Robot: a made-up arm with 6 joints.
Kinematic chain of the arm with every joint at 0, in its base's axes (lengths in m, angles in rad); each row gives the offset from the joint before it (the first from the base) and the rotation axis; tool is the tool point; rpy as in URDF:
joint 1: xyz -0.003 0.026 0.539 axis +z
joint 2: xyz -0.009 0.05 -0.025 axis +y
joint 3: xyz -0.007 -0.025 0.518 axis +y
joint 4: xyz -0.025 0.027 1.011 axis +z
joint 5: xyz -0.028 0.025 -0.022 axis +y
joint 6: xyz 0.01 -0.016 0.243 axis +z
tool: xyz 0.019 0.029 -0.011 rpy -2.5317 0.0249 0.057
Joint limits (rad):
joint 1: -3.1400..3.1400
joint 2: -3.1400..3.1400
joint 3: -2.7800..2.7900
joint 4: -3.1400..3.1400
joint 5: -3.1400..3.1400
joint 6: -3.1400..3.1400
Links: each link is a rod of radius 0.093 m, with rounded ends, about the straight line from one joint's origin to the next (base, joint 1, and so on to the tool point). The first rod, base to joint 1, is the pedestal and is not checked.
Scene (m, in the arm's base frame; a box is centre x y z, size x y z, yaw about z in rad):
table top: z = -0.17
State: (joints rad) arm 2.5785 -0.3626 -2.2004 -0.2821 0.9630 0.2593
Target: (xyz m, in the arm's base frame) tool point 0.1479 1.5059 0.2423
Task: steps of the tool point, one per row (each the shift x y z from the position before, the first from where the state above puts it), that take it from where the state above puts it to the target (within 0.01 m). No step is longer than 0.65 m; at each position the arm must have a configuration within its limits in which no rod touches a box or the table.
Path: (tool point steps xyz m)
1: 0.0444 -0.1820 0.4360
2: -0.1331 -0.0498 0.4779
3: -0.2565 0.1401 0.4248
4: -0.2920 0.3367 0.2836
5: -0.2350 0.4823 0.0795
6: -0.1105 0.5292 -0.1500
7: 0.0342 0.4565 -0.3621
8: 0.1472 0.2749 -0.5171
9: 0.1873 0.0266 -0.5860

